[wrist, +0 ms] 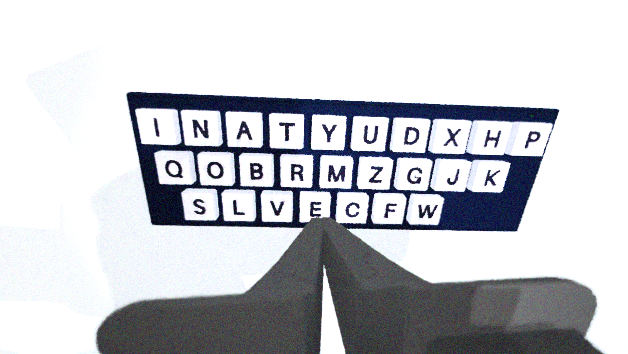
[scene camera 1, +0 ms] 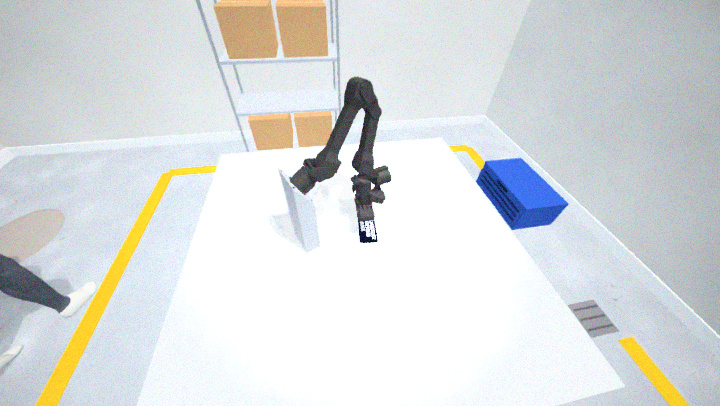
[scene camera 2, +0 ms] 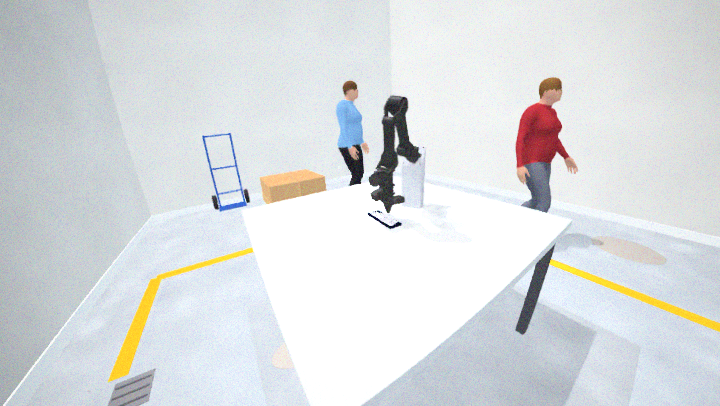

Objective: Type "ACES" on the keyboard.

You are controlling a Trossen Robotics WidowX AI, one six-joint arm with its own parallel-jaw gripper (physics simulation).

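Frame: origin at the arm's base, x ahead, y left, z up, level; centimetres.
Where they show: gripper, fingertip midpoint: point(wrist: 320, 226) point(scene camera 2: 388, 213); arm's base at its link origin: point(scene camera 1: 297, 186) point(scene camera 2: 413, 156).
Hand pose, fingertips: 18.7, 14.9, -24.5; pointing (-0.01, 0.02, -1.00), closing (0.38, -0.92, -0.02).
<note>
Things, the pixels of their centre, and the offset from my fingertips, as dx, dy, dz. Level surfaces: height alone.
- dark blue keyboard at the middle of its body: point(wrist: 343, 168) point(scene camera 1: 366, 221) point(scene camera 2: 383, 218) +2.2, -0.6, -2.9
- S key at the middle of its body: point(wrist: 200, 204) -2.1, +5.8, -2.2
- E key at the middle of its body: point(wrist: 314, 207) -0.2, +0.1, -2.2
- C key at the middle of its body: point(wrist: 351, 208) +0.5, -1.7, -2.2
- table at its surface level: dz -3.8
The dark blue keyboard point(scene camera 1: 368, 238) point(scene camera 2: 392, 225) point(wrist: 480, 214) lies on the white table, with white lettered keys in three rows. In the wrist view the A key point(wrist: 243, 131) is third in the top row. The S key point(wrist: 200, 205) is at the left end of the bottom row, and the E key point(wrist: 315, 202) and C key point(wrist: 352, 209) sit side by side further right. My gripper point(scene camera 1: 366, 218) point(scene camera 2: 388, 210) point(wrist: 320, 226) is shut and empty, pointing down. Its tips overlap the lower edge of the E key in the wrist view. The exact height over the keys is hard to tell.
A tall white panel point(scene camera 1: 301, 214) point(scene camera 2: 413, 184) stands upright on the table point(scene camera 1: 352, 322) point(scene camera 2: 327, 272) beside the arm's base. Off the table are a blue crate point(scene camera 1: 529, 186), a shelf rack point(scene camera 1: 277, 60) with cardboard boxes, a blue hand truck point(scene camera 2: 224, 167) and people.
</note>
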